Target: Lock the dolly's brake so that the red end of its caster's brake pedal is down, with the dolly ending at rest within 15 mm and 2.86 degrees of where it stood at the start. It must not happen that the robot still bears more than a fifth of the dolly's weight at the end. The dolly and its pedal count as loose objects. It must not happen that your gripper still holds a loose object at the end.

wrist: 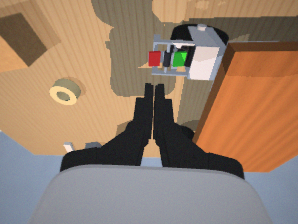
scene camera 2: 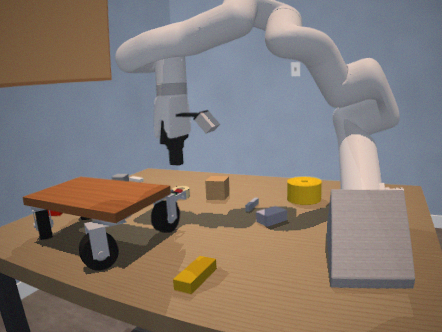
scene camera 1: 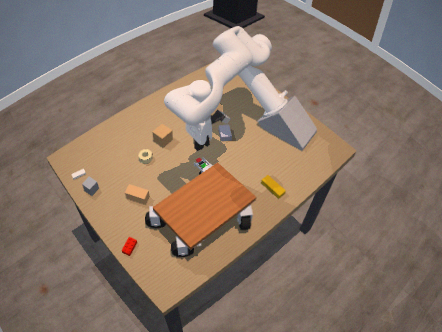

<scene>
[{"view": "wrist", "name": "my gripper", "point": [153, 95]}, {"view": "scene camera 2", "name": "my gripper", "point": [176, 164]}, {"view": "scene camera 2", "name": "yellow cylinder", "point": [301, 190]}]
</scene>
